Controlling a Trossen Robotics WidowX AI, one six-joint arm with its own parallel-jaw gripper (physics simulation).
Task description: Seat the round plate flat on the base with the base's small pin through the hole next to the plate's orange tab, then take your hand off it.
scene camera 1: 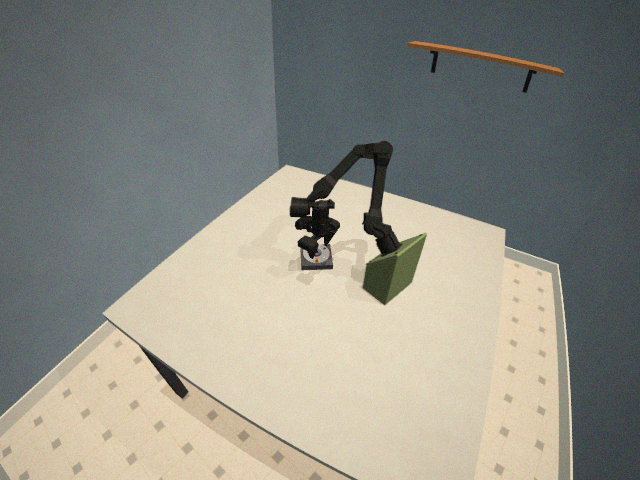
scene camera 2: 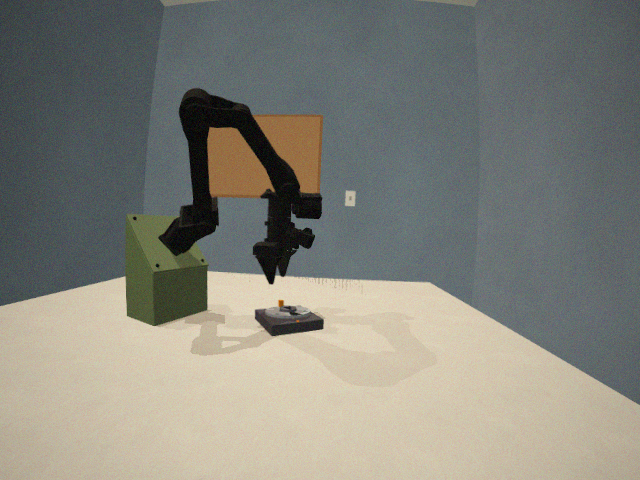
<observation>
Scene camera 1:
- my gripper: 318, 251
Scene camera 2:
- my gripper: 277, 280
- dark square base: 274, 326
</observation>
